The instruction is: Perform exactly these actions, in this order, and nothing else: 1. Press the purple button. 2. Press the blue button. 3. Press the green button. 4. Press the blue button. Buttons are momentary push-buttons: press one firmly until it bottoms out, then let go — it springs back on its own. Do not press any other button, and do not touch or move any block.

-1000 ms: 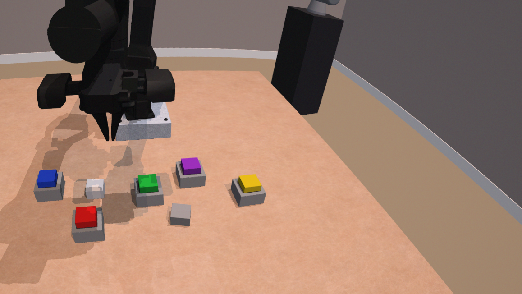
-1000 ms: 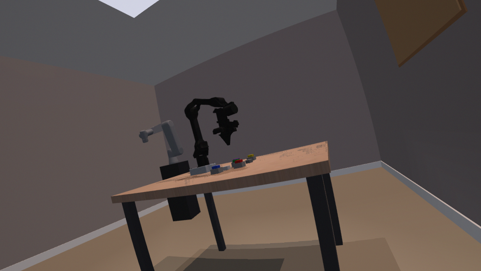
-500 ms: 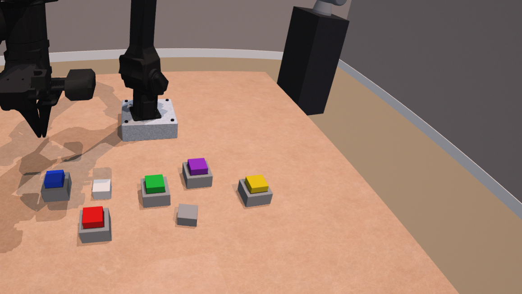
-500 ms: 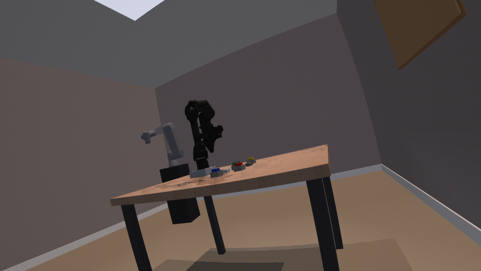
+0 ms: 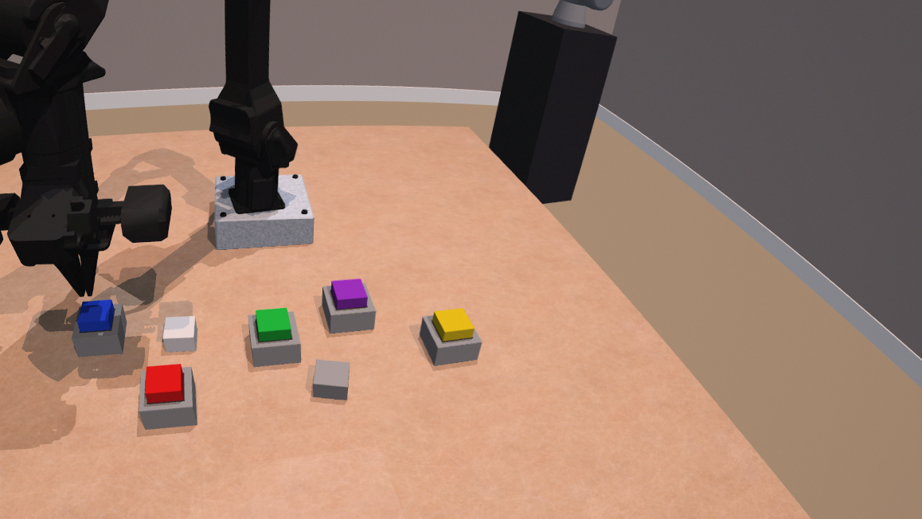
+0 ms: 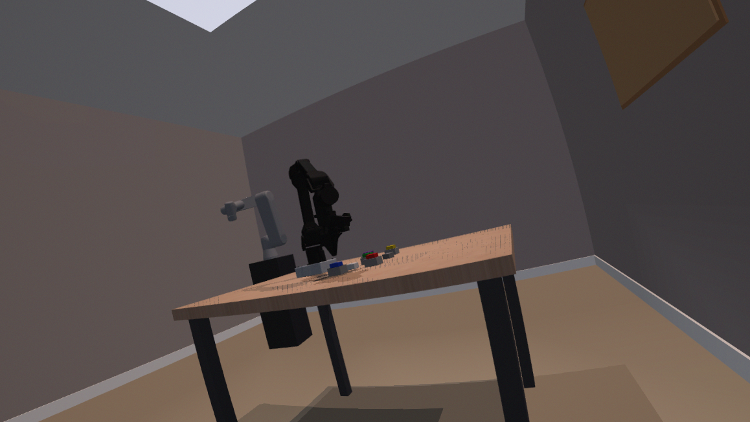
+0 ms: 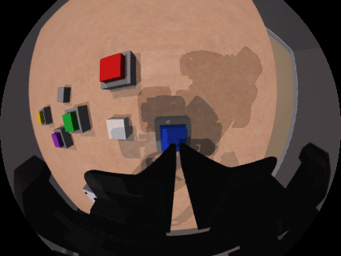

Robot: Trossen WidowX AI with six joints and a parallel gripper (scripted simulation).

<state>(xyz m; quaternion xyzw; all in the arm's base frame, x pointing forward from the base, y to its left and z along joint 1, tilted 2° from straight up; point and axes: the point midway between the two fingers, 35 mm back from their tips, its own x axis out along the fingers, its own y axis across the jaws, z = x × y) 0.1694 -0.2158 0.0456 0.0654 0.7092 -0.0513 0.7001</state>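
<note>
Right now the blue button is 30 mm below my gripper tip. The rest, counted from my gripper tip: white block (90 mm to the left, 50 mm below, 20 mm ahead); then green button (180 mm to the left, 60 mm ahead, 30 mm below); then red button (110 mm ahead, 60 mm to the left, 30 mm below).
</note>
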